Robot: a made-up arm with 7 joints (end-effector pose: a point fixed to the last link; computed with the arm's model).
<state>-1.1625 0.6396 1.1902 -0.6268 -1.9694 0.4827 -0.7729</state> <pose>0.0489 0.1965 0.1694 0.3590 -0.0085 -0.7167 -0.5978</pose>
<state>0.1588 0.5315 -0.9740 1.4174 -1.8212 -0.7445 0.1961</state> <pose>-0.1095 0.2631 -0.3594 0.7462 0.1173 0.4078 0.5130</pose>
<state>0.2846 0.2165 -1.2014 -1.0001 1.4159 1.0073 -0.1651</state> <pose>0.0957 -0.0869 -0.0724 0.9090 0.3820 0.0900 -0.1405</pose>
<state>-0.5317 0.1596 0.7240 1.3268 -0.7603 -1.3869 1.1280</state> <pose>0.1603 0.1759 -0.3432 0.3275 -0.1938 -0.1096 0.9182</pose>
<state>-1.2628 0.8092 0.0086 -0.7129 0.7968 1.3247 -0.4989</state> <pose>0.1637 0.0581 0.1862 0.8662 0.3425 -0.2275 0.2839</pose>
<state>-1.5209 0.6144 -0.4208 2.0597 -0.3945 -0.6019 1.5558</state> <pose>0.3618 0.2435 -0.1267 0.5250 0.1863 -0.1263 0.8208</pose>
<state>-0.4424 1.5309 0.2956 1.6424 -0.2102 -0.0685 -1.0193</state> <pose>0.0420 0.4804 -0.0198 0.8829 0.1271 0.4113 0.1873</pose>
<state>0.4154 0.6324 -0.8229 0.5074 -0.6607 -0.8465 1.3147</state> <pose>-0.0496 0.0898 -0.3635 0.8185 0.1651 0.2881 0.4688</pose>
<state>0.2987 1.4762 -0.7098 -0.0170 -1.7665 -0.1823 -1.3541</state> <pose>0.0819 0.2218 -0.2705 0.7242 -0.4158 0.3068 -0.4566</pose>
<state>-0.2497 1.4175 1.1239 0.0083 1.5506 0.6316 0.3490</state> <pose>0.1013 0.2634 0.2338 0.0452 -0.6389 0.0697 -0.7648</pose>
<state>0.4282 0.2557 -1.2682 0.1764 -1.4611 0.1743 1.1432</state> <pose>-0.1110 -0.1583 -0.2938 0.4799 -0.0416 0.8713 0.0936</pose>
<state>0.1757 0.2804 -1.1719 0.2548 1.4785 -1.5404 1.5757</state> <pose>-0.0912 -0.1087 -0.2803 0.8144 -0.3310 -0.2819 -0.3843</pose>
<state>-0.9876 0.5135 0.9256 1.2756 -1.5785 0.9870 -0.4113</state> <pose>0.3480 0.1944 -0.2003 0.4776 -0.8586 -0.0395 -0.1821</pose>
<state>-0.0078 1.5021 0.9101 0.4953 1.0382 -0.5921 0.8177</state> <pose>0.2067 0.3437 0.1140 0.3049 0.8642 -0.3190 0.2419</pose>
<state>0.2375 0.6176 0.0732 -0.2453 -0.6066 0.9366 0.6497</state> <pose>0.1627 0.1484 -0.2489 0.7910 0.1878 0.5207 0.2606</pose>
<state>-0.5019 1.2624 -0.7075 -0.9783 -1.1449 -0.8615 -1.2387</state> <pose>0.1467 -0.0370 -0.0088 0.3104 -0.0588 -0.4197 -0.8509</pose>
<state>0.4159 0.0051 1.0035 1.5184 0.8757 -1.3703 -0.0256</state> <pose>-0.1971 0.0549 -0.3556 0.9112 0.0345 0.3978 0.1018</pose>
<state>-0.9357 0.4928 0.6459 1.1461 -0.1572 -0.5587 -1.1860</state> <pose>0.3455 0.2442 -0.1754 0.9491 0.0347 -0.1408 -0.2795</pose>
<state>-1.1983 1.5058 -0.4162 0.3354 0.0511 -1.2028 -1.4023</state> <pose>0.2817 0.1494 0.1313 0.2129 0.8378 0.0017 -0.5027</pose>
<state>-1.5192 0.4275 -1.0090 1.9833 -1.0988 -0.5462 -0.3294</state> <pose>0.4000 0.1987 -0.0902 0.9798 0.1918 -0.0246 0.0504</pose>
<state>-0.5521 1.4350 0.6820 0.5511 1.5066 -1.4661 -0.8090</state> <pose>0.2181 0.3112 0.0868 0.1738 0.8559 0.3276 -0.3603</pose>
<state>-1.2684 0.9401 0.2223 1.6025 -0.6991 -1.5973 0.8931</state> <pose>0.2749 0.3172 -0.0364 0.4274 -0.1445 -0.5967 0.6637</pose>
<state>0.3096 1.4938 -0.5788 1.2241 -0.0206 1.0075 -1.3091</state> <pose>-0.0372 0.4611 -0.0344 0.1550 -0.0149 0.9292 0.3351</pose>
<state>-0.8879 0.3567 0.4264 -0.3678 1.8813 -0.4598 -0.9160</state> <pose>0.2785 0.0925 0.0967 0.4500 0.8799 0.1113 0.1043</pose>
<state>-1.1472 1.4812 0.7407 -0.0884 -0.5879 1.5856 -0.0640</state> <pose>0.1099 0.2298 0.2393 0.9590 0.0407 -0.0340 0.2784</pose>
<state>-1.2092 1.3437 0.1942 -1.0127 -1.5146 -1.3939 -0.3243</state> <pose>0.0111 0.0332 0.1609 0.0630 -0.1168 -0.8352 -0.5338</pose>
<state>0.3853 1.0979 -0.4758 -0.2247 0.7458 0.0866 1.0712</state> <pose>0.0987 0.1217 -0.2810 0.7202 0.6689 -0.1779 -0.0465</pose>
